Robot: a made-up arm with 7 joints.
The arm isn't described. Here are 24 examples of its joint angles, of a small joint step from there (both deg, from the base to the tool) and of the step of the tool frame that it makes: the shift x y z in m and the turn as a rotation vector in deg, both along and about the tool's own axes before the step.
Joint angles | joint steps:
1: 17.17 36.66 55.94 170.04 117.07 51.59 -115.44 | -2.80 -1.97 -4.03 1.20 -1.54 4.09 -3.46
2: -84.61 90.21 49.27 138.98 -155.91 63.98 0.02 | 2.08 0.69 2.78 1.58 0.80 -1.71 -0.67
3: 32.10 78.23 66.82 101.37 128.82 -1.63 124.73 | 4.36 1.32 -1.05 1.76 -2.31 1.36 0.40
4: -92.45 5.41 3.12 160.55 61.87 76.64 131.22 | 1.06 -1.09 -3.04 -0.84 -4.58 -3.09 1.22
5: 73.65 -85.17 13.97 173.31 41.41 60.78 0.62 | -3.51 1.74 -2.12 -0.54 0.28 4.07 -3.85
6: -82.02 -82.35 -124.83 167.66 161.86 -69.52 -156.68 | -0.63 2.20 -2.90 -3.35 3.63 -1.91 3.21
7: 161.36 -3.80 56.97 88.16 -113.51 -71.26 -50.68 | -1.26 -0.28 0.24 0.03 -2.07 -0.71 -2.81
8: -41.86 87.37 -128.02 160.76 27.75 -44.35 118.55 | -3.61 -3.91 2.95 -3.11 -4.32 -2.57 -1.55
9: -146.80 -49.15 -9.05 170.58 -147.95 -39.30 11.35 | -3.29 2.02 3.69 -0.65 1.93 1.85 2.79
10: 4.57 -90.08 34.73 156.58 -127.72 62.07 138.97 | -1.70 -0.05 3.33 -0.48 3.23 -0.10 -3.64
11: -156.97 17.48 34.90 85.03 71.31 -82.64 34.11 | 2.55 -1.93 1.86 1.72 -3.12 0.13 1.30
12: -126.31 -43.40 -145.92 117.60 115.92 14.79 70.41 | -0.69 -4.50 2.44 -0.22 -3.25 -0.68 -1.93
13: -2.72 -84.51 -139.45 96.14 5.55 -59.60 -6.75 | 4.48 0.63 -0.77 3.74 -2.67 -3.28 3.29
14: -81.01 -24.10 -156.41 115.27 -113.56 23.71 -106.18 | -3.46 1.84 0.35 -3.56 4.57 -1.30 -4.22
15: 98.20 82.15 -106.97 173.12 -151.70 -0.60 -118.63 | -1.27 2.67 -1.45 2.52 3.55 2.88 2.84
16: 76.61 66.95 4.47 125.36 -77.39 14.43 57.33 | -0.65 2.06 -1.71 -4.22 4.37 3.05 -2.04
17: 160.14 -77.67 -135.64 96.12 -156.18 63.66 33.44 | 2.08 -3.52 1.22 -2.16 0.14 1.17 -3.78
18: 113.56 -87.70 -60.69 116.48 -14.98 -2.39 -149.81 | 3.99 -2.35 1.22 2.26 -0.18 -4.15 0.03
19: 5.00 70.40 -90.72 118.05 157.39 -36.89 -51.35 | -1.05 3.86 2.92 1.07 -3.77 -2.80 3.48
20: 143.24 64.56 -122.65 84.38 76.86 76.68 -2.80 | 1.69 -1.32 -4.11 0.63 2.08 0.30 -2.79
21: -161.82 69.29 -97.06 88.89 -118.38 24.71 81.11 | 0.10 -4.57 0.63 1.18 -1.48 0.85 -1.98
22: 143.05 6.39 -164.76 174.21 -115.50 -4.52 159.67 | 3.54 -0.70 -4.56 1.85 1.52 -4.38 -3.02
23: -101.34 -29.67 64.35 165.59 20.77 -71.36 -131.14 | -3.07 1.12 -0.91 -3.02 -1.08 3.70 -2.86
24: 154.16 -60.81 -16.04 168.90 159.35 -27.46 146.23 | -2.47 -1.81 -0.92 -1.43 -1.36 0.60 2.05
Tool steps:
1: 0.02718 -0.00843 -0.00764 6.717 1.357 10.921
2: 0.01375 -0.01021 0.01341 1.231 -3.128 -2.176
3: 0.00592 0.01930 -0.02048 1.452 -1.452 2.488
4: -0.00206 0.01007 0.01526 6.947 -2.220 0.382
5: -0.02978 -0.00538 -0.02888 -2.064 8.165 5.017
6: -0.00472 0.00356 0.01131 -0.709 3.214 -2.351
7: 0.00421 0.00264 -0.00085 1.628 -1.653 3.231
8: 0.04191 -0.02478 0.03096 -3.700 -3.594 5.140
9: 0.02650 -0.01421 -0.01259 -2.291 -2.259 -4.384
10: -0.00964 0.00911 0.02135 -1.488 5.567 0.624
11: -0.01753 0.02113 0.01913 2.885 5.720 -4.727
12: 0.03253 0.01644 -0.00352 0.589 -3.685 0.765
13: 0.00147 0.03604 -0.00343 5.409 -5.103 -0.440
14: 0.01296 0.02013 -0.00531 -0.345 -3.678 1.509
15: -0.02610 0.01708 0.00185 4.538 1.522 -4.565
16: -0.04610 -0.00761 -0.01915 -1.962 8.970 -0.205
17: 0.02621 0.03074 0.01890 4.039 -3.403 4.190
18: -0.00104 0.03066 -0.00071 -1.122 3.901 -3.954
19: -0.02207 -0.01734 0.00455 -0.349 -1.238 3.474
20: 0.00853 0.00376 0.02366 4.084 -3.346 2.226
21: -0.01051 -0.01898 -0.01097 -0.508 0.502 -1.212
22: 0.00033 0.00039 0.00686 2.101 2.719 2.598
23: 0.00693 0.01668 0.00501 3.619 -7.588 7.144
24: 0.01300 -0.01232 0.00471 -1.916 -0.983 1.586
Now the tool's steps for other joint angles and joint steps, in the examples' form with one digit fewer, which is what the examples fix.
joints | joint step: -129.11 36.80 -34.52 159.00 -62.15 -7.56 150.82 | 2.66 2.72 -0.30 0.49 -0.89 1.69 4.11
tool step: -0.0327 -0.0105 -0.0033 -1.61 1.84 -4.13
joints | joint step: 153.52 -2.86 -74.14 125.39 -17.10 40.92 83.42 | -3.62 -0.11 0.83 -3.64 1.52 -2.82 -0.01
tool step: 0.0106 -0.0142 -0.0076 -1.24 -0.84 -0.83
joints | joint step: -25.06 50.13 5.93 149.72 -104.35 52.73 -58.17 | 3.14 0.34 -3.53 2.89 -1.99 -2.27 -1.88
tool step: -0.0050 -0.0213 0.0204 -5.17 2.91 2.58
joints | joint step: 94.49 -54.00 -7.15 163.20 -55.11 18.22 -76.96 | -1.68 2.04 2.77 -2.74 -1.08 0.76 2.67
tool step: 0.0393 0.0108 -0.0083 2.84 -4.16 -1.19
